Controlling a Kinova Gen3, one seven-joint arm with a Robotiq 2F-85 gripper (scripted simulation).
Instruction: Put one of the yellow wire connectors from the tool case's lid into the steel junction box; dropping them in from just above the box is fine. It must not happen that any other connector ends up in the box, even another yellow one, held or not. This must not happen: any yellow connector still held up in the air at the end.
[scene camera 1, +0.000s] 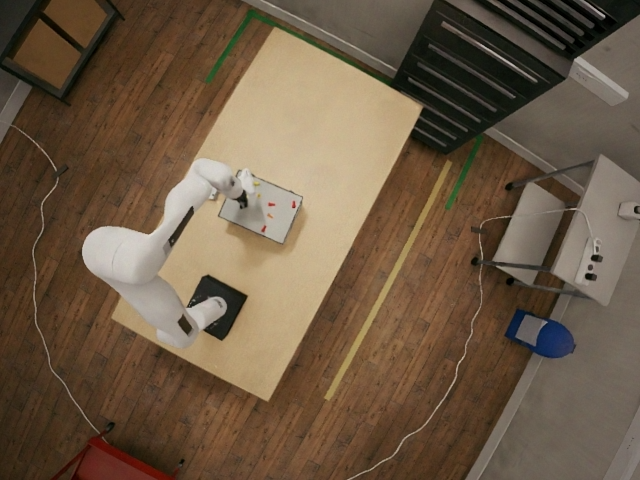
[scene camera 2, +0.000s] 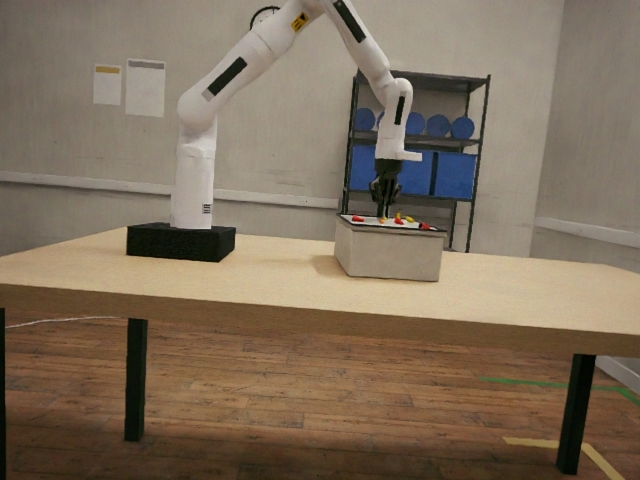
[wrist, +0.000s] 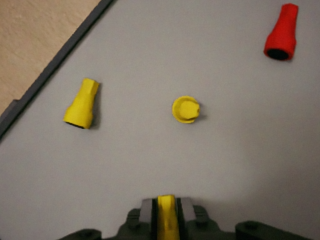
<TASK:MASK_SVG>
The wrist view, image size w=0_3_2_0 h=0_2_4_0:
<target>my gripper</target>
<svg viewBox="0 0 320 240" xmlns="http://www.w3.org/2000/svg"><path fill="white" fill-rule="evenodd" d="M155 199L143 199L141 208L129 211L126 223L119 227L116 236L102 239L100 230L86 228L58 240L157 240ZM177 198L179 240L312 240L256 221L237 223L235 225L235 232L221 231L217 222L209 218L204 207L192 206L190 197Z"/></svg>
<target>yellow wire connector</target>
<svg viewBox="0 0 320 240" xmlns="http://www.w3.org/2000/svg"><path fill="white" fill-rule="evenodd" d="M85 78L71 106L67 107L63 121L82 129L89 129L93 119L94 98L99 83Z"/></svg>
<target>tool case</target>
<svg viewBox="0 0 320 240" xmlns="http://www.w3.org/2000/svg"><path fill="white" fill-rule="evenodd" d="M0 116L0 240L58 240L83 228L100 230L102 238L113 237L117 235L119 226L126 222L128 212L132 209L141 208L143 199L155 199L157 220L159 196L174 196L177 221L177 198L190 197L193 206L203 206L206 208L210 219L217 222L221 231L235 232L235 225L237 223L255 220L309 239L320 240L320 0L101 0L20 100L13 99ZM179 97L190 96L198 102L200 112L193 122L181 123L174 118L172 105ZM85 78L99 83L94 98L93 119L89 129L82 129L63 121L67 107L71 106ZM291 3L297 5L299 10L296 19L295 39L297 44L294 56L287 61L269 58L263 53L267 36L272 33L279 19L282 5Z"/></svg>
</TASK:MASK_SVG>
